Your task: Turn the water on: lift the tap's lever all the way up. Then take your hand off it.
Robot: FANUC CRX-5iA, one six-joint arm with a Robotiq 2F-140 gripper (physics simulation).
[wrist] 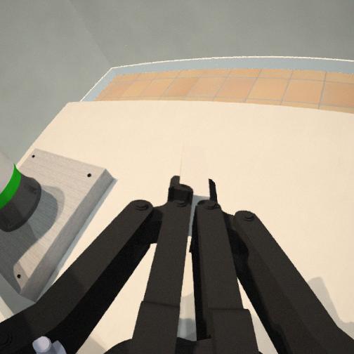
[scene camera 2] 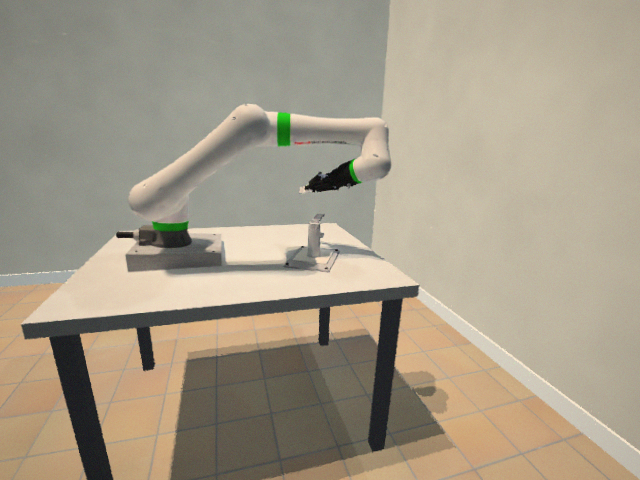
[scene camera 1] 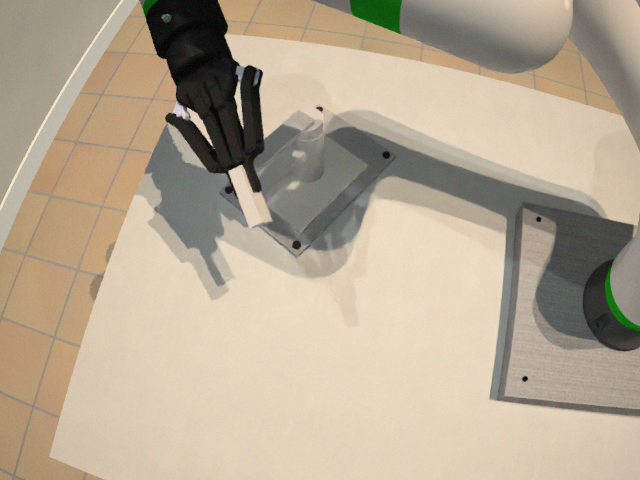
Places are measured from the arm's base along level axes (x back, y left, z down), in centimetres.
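Pixels of known places: gripper, fingertip midpoint: (scene camera 2: 300,191) (scene camera 1: 261,224); arm's base, link origin: (scene camera 2: 171,242) (scene camera 1: 621,305).
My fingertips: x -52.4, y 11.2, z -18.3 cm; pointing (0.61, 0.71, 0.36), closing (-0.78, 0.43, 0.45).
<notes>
Ahead of a thing's pixels: the offset from my fingertips to its top centre. "pt": to the spot under its first point. Level surfaces: height alone.
The grey tap {pt dx -0.8, dy -19.7, dz +15.3 cm} (scene camera 1: 311,157) (scene camera 2: 313,240) stands upright on its square plate (scene camera 1: 356,190) (scene camera 2: 331,261). Its flat lever {dx -4.5, dy -16.2, dz +7.8 cm} (scene camera 1: 298,121) (scene camera 2: 318,217) slopes upward from the top of the body, to the right in scene camera 2. My gripper (scene camera 1: 250,198) (scene camera 2: 303,190) (wrist: 191,163) is shut, with its pale fingertips together and nothing between them. In scene camera 2 it hangs above the tap, with a visible gap between it and the lever. In scene camera 1 the fingertips appear over the left corner of the plate. The tap does not show in the wrist view.
The arm's metal base block (scene camera 1: 524,335) (scene camera 2: 175,261) (wrist: 75,200) stands on the pale table {dz +23.5 cm} (scene camera 1: 310,387) (scene camera 2: 206,291) (wrist: 280,145), to the left of the tap in scene camera 2. The arm reaches over the tap. A beige wall (scene camera 2: 516,155) rises beyond the table's right side.
</notes>
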